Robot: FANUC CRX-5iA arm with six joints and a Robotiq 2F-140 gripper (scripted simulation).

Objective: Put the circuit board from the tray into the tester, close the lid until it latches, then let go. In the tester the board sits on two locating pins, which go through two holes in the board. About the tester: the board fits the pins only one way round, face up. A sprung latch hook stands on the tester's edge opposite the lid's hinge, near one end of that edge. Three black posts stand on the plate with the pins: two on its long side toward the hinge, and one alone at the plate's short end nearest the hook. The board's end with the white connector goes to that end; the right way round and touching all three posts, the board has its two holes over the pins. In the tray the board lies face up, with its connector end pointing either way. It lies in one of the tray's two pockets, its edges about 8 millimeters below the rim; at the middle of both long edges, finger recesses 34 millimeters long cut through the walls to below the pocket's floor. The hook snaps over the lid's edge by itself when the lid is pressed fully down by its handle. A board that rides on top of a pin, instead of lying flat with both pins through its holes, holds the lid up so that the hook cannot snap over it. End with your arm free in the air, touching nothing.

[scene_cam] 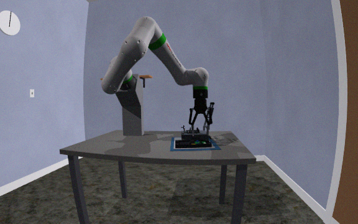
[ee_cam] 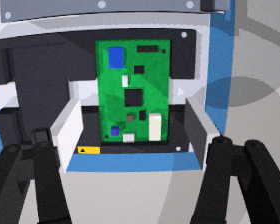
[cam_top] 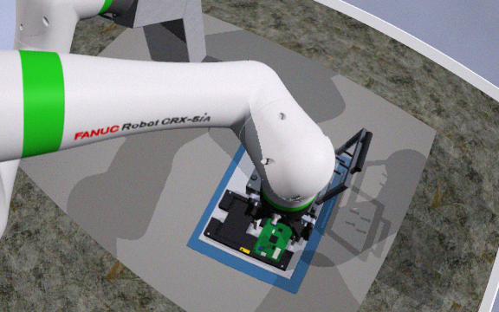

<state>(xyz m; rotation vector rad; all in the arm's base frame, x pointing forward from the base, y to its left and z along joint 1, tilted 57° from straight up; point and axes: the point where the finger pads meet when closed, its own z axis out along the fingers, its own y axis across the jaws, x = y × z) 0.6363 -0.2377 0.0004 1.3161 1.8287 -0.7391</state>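
The green circuit board is 70 mm below my hand. From my hand the other things lie so: black latch hook: 140 mm behind, 200 mm to the left, 10 mm below; lid: 50 mm ahead, 180 mm to the left, 90 mm above.
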